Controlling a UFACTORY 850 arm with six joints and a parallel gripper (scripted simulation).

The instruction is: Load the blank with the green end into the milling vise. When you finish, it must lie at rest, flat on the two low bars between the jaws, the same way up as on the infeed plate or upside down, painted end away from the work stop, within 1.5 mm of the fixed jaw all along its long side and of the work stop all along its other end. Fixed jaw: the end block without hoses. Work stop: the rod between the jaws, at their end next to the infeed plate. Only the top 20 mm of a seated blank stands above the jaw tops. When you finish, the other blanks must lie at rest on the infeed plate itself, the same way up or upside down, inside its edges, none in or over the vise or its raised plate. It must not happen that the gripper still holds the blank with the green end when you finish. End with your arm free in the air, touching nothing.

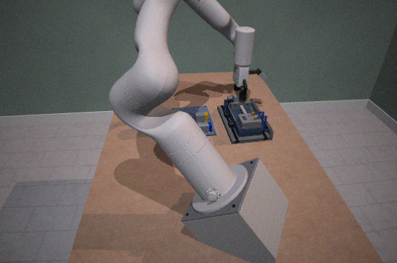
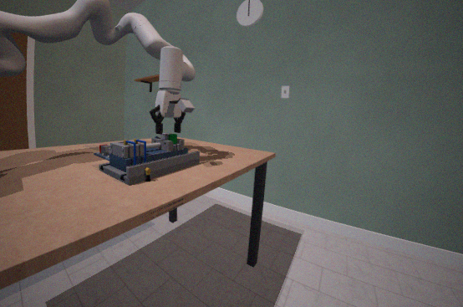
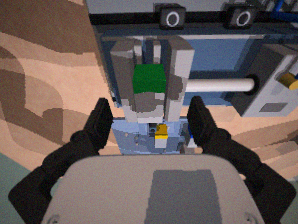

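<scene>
My hand is 3 cm above the green-ended blank. From my hand the other things lie so: blue-ended blank: 17 cm behind, 15 cm to the left, 10 cm below; then yellow-ended blank: 8 cm behind, 18 cm to the left, 10 cm below; then pale rod: 8 cm behind, 2 cm to the right, 5 cm below.
</scene>
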